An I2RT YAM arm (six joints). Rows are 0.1 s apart.
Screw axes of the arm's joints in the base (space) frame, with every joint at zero. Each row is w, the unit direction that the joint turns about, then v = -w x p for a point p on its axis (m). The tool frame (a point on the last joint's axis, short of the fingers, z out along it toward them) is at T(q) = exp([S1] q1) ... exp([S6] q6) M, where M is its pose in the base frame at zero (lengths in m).
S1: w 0 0 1 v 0 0 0
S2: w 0 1 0 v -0.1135 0 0.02
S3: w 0 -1 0 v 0.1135 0 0.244
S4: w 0 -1 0 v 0.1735 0 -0.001
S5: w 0 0 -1 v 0 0.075 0
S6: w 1 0 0 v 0 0.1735 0
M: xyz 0.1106 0 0.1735 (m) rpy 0 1.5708 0 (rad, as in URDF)
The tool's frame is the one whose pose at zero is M.
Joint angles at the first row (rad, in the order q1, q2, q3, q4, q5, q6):
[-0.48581 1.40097 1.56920 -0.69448 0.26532 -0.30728]
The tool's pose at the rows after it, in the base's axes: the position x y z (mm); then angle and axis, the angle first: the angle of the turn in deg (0 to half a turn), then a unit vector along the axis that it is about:
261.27 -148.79 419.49 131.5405 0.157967 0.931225 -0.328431
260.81 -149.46 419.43 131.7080 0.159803 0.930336 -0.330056
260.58 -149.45 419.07 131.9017 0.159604 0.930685 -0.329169
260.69 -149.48 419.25 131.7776 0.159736 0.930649 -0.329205
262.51 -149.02 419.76 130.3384 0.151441 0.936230 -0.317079
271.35 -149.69 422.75 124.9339 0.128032 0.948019 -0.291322
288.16 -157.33 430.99 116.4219 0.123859 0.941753 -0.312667
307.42 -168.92 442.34 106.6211 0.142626 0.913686 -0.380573
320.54 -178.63 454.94 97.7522 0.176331 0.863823 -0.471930
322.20 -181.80 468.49 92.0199 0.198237 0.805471 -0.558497
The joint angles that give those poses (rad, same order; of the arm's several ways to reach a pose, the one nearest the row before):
[-0.48580 1.40099 1.56923 -0.69449 0.27257 -0.30727]
[-0.48810 1.40098 1.56920 -0.69523 0.27600 -0.30728]
[-0.48847 1.40098 1.56919 -0.69904 0.27562 -0.30727]
[-0.48847 1.40099 1.56923 -0.69715 0.27486 -0.30689]
[-0.48848 1.40249 1.56918 -0.68531 0.23823 -0.30651]
[-0.48810 1.41507 1.56918 -0.61360 0.13981 -0.30652]
[-0.48846 1.44942 1.56918 -0.43009 0.10435 -0.30308]
[-0.48849 1.50130 1.56919 -0.16880 0.13789 -0.30346]
[-0.48848 1.55165 1.56957 0.10282 0.20695 -0.31910]
[-0.48848 1.57492 1.56959 0.30804 0.26532 -0.36488]

